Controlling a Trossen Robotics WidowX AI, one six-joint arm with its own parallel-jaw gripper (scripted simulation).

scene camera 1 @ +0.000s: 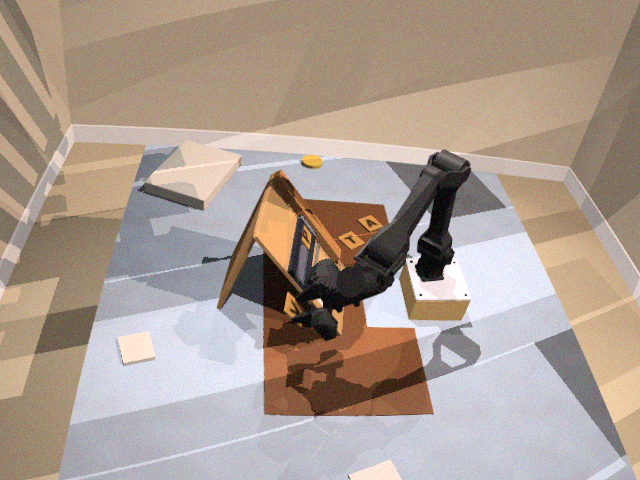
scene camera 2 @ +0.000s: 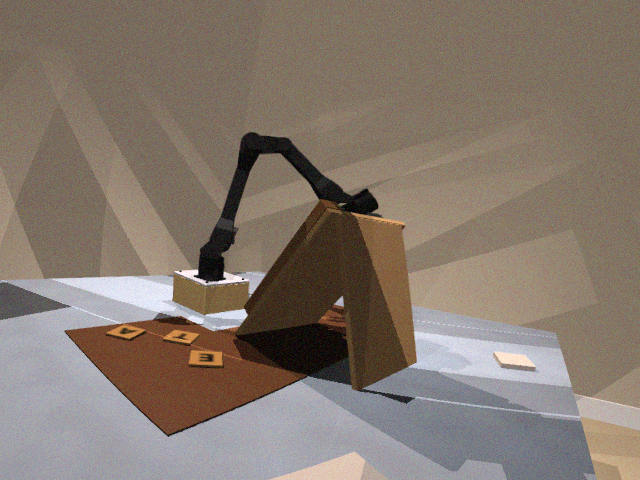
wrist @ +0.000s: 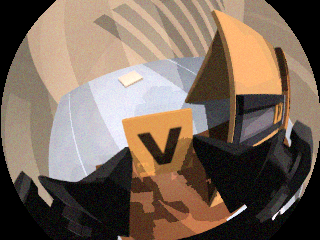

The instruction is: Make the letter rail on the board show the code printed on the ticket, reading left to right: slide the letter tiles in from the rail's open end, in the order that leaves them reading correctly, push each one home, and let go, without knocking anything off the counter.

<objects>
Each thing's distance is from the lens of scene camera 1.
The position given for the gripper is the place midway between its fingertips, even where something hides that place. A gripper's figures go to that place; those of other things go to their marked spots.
gripper [scene camera 1: 293, 310]: 119 cm
flat beige box [scene camera 1: 194, 174]: 176 cm
</objects>
